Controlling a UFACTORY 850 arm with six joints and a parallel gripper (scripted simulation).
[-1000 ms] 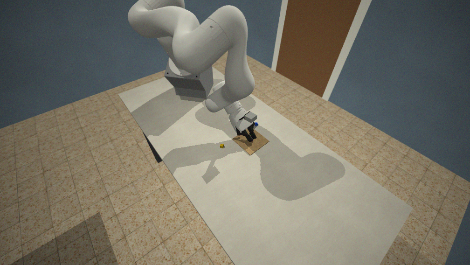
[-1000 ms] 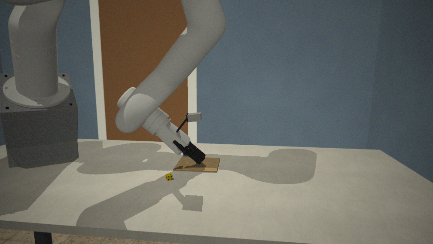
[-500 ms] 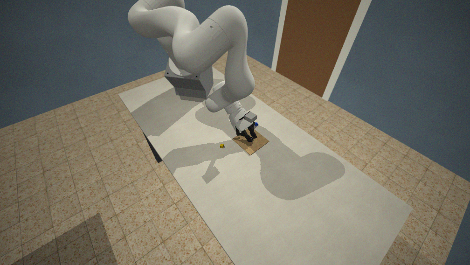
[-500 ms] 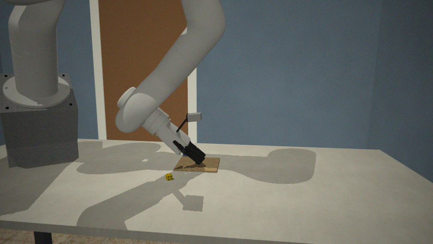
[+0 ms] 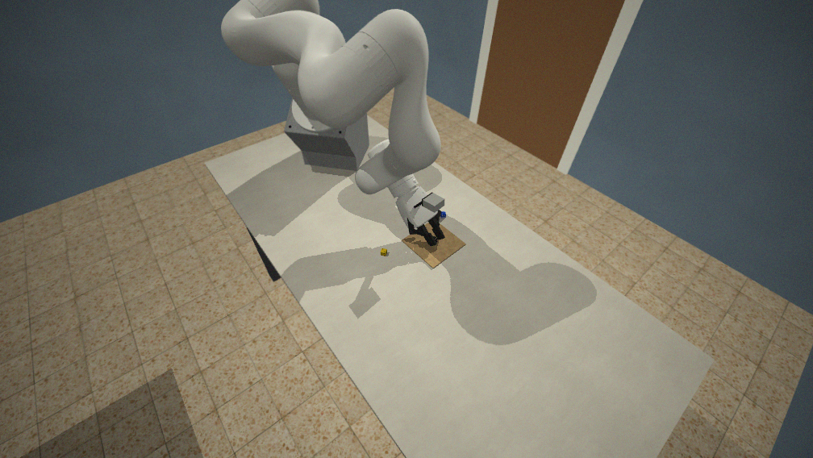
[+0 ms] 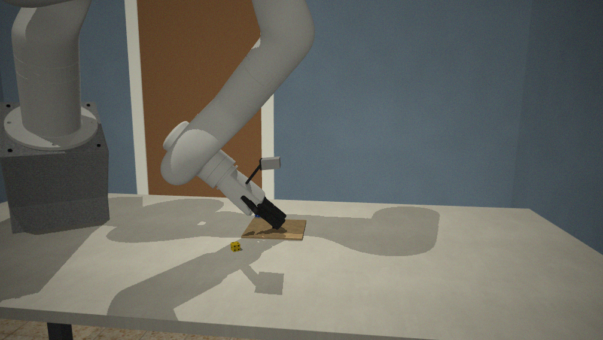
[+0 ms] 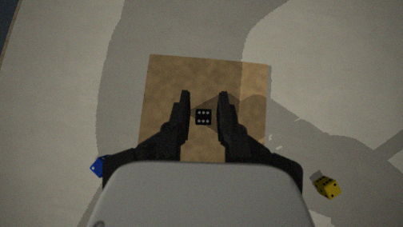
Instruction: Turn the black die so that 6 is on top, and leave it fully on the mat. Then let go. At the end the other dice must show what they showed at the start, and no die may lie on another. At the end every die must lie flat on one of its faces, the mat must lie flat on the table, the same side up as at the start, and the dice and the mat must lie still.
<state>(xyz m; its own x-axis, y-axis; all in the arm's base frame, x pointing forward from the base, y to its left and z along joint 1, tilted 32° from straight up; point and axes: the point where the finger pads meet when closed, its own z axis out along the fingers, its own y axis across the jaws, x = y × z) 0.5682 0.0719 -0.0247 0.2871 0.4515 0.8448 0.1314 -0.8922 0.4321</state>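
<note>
The black die lies 20 mm below my hand. From my hand the other things lie so: blue die: 70 mm behind, 100 mm to the left, 20 mm below; then tan square mat: 30 mm below; then yellow die: 50 mm behind, 150 mm to the right, 20 mm below.
</note>
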